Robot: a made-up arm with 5 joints.
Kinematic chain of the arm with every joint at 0, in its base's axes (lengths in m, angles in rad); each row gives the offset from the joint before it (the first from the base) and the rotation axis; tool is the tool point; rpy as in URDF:
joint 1: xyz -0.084 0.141 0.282 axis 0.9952 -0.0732 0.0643
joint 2: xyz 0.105 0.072 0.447 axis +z
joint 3: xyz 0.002 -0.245 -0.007 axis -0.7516 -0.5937 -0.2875
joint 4: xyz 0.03 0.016 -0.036 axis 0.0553 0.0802 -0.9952
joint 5: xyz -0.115 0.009 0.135 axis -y
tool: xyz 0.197 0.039 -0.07 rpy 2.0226 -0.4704 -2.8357
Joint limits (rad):
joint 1: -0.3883..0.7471
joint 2: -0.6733..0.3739
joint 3: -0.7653..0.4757
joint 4: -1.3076..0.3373
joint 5: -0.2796..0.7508
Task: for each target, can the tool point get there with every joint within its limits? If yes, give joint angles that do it. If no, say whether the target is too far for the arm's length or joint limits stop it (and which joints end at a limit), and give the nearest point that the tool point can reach.
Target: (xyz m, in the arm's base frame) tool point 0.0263 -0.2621 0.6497
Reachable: yes | joints 0.5634 -0.5341 0.1014 0.0634 0.2488
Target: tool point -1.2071 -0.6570 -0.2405
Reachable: no: too far | nearest point -0.0358 -0.2762 0.4899 | short by 1.432 m
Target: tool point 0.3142 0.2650 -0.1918
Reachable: no: joint limits stop it (at a limit: joint 1, joint 2, joint 3, joint 4, joint 5) | nearest point 0.0973 -0.1817 0.5220 | short by 0.870 m
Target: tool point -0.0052 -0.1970 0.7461
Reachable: yes | joints 0.4549 -0.3675 -0.6579 -1.0475 0.2865
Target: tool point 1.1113 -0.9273 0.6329
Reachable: no: too far | nearest point 0.2848 -0.2987 0.6396 | short by 1.038 m
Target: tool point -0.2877 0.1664 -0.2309
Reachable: no: joint limits stop it (at a limit: joint 1, joint 2, joint 3, joint 4, joint 5) | nearest point -0.0820 -0.1813 0.5144 | short by 0.848 m
